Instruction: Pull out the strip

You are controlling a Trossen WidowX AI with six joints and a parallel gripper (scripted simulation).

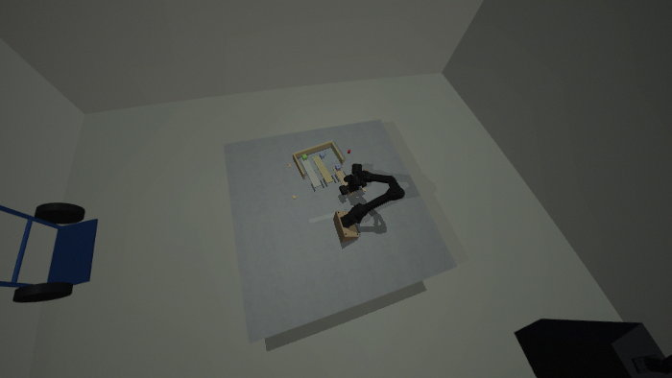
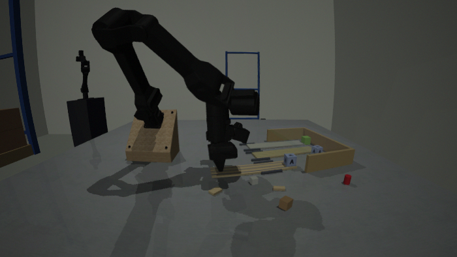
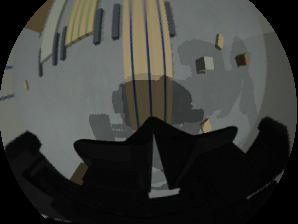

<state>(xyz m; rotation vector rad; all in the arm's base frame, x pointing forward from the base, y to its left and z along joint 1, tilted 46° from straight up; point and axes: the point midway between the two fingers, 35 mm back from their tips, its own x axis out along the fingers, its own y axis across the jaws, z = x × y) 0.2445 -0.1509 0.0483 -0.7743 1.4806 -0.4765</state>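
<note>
My gripper tip is 10 cm short of the wooden strip and 2 cm to the right of it. Also, from my gripper tip: red cylinder 33 cm ahead, 9 cm to the right, 1 cm above; then brown cube 16 cm to the right, 14 cm ahead.
</note>
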